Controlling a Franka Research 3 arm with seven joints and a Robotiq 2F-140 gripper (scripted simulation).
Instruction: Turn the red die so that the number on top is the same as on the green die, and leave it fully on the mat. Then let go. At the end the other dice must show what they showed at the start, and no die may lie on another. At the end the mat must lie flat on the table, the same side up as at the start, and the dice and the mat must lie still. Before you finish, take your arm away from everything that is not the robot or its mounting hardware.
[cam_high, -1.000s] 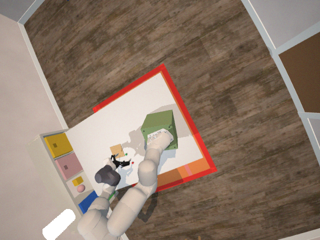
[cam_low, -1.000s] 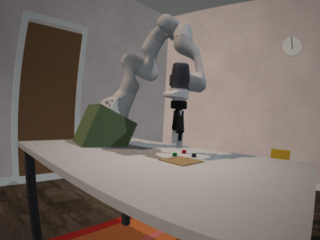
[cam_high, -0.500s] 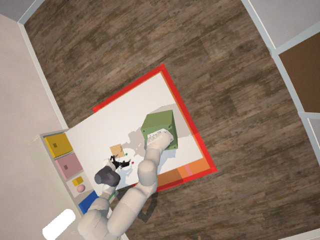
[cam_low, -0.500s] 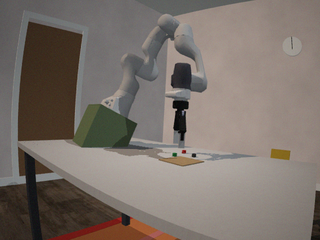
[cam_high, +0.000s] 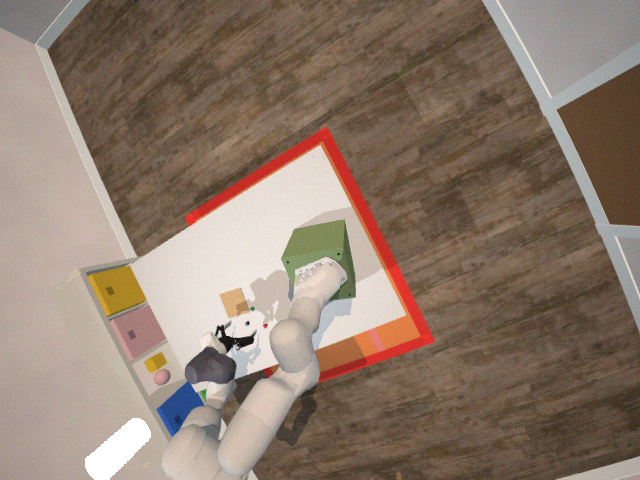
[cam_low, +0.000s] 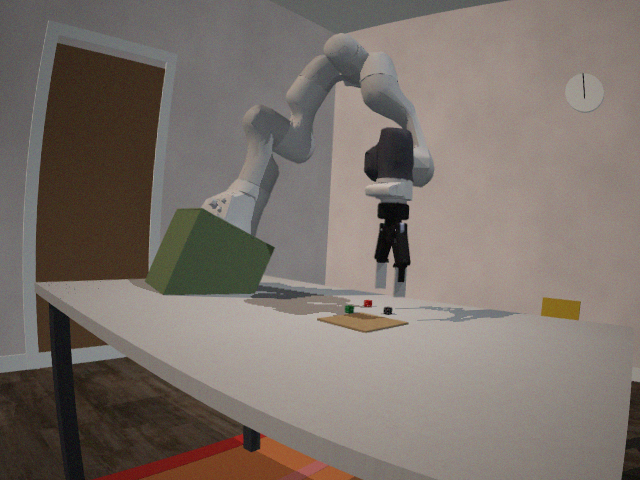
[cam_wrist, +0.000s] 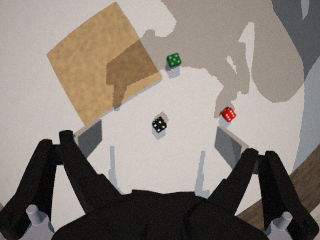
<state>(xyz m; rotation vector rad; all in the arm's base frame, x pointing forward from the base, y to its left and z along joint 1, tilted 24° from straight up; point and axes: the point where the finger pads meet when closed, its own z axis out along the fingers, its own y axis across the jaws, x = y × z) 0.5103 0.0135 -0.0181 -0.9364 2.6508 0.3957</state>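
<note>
Now: hand 5 cm above the black die. The rest, counted from my hand: green die 8 cm behind, 5 cm to the right, 5 cm below; tan mat 13 cm to the right, 6 cm below; red die 8 cm behind, 6 cm to the left, 5 cm below.
</note>
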